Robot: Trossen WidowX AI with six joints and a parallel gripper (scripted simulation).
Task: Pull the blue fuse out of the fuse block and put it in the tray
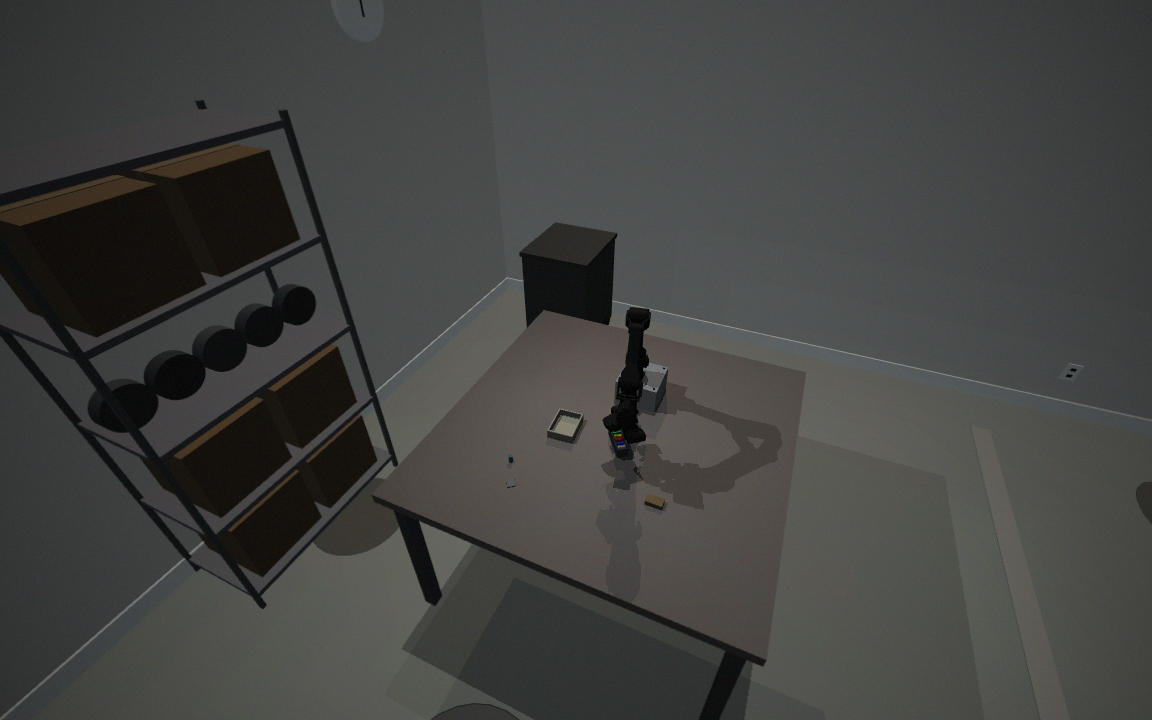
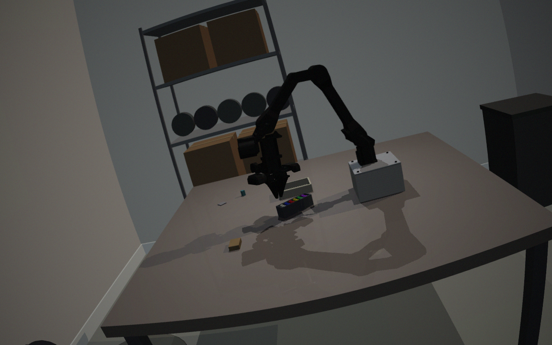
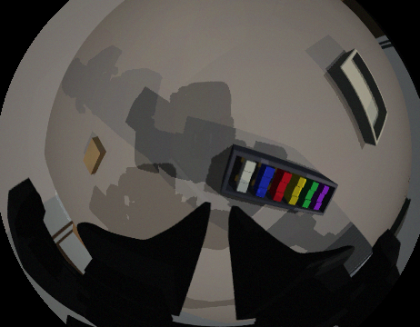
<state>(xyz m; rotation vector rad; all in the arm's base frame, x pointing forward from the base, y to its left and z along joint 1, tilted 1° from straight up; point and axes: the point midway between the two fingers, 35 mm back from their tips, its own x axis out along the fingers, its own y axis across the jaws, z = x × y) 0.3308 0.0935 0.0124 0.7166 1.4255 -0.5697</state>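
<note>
Now: the blue fuse 50 mm below my gripper tip, 30 mm to the right of it and 20 mm behind it. Also, from my gripper tip: yellow fuse (60 mm to the right, 50 mm below, 50 mm behind); then purple fuse (80 mm to the right, 80 mm behind, 50 mm below); then green fuse (70 mm to the right, 60 mm behind, 50 mm below).
</note>
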